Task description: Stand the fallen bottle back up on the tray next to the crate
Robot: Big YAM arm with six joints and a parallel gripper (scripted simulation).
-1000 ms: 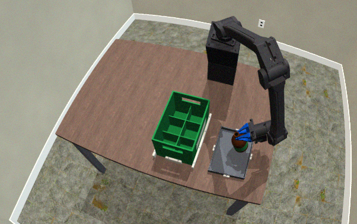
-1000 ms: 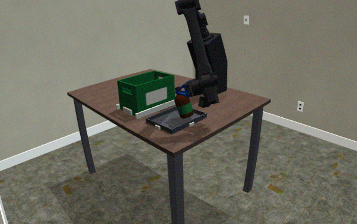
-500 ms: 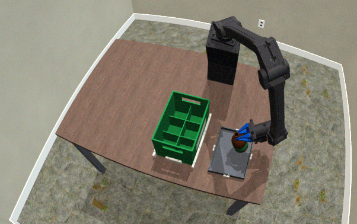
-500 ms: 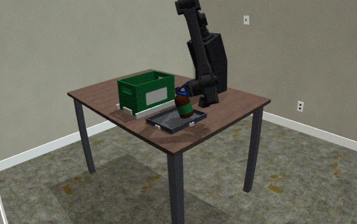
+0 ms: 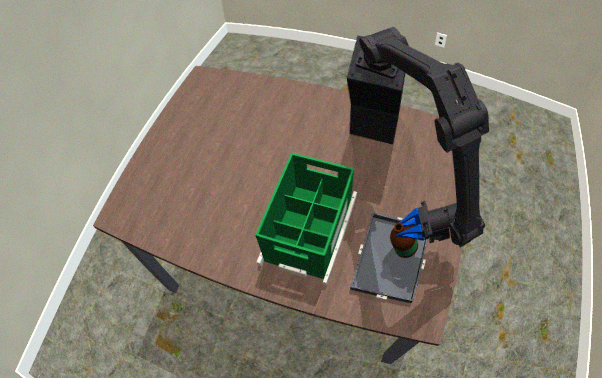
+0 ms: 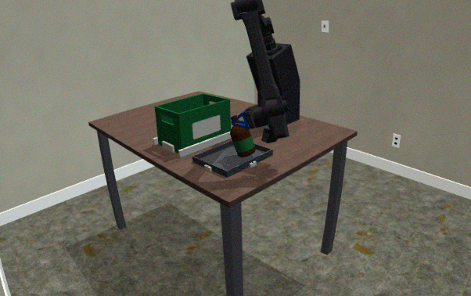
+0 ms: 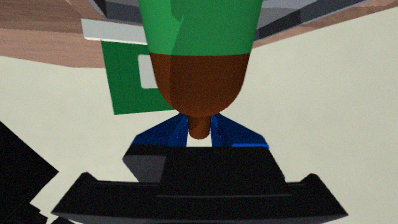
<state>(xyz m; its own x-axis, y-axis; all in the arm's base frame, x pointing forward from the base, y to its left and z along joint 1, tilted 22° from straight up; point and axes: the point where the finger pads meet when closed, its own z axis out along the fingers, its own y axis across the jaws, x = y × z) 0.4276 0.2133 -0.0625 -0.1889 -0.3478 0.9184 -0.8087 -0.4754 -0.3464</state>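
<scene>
My hand is 5 cm above the bottle, 2 cm to the right of it and 1 cm past it. From my hand the other things lie so: tray: 13 cm below, 2 cm ahead, 1 cm to the left; green crate: 26 cm to the right, 6 cm below, 4 cm ahead.
</scene>
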